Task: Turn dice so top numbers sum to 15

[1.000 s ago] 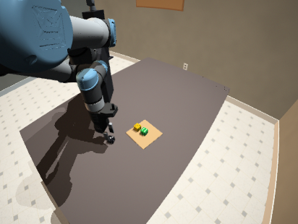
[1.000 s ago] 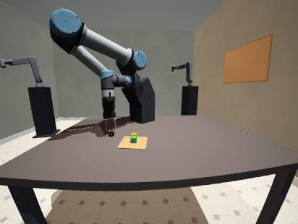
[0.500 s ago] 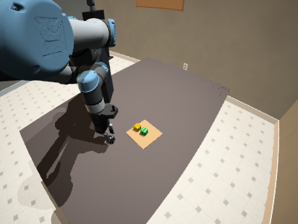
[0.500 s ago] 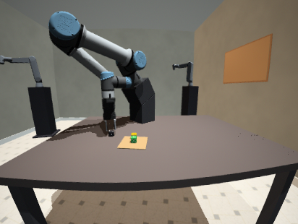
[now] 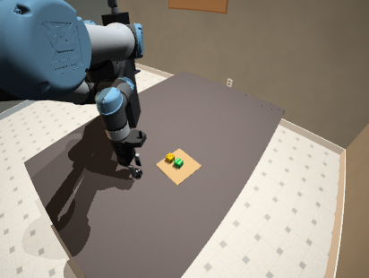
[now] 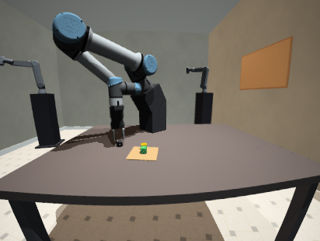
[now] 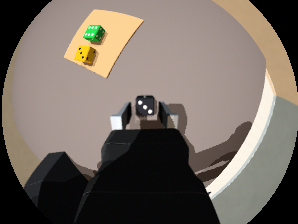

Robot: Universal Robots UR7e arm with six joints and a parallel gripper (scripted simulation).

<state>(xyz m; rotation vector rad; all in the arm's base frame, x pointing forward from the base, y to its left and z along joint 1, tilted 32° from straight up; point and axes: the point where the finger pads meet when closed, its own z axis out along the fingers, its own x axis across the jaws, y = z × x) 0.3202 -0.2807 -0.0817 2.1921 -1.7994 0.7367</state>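
Now: the black die 40 mm below my hand. Round my hand: yellow die (90 mm ahead, 130 mm to the left, 40 mm below); then green die (130 mm ahead, 120 mm to the left, 40 mm below); then tan mat (130 mm ahead, 120 mm to the left, 50 mm below).
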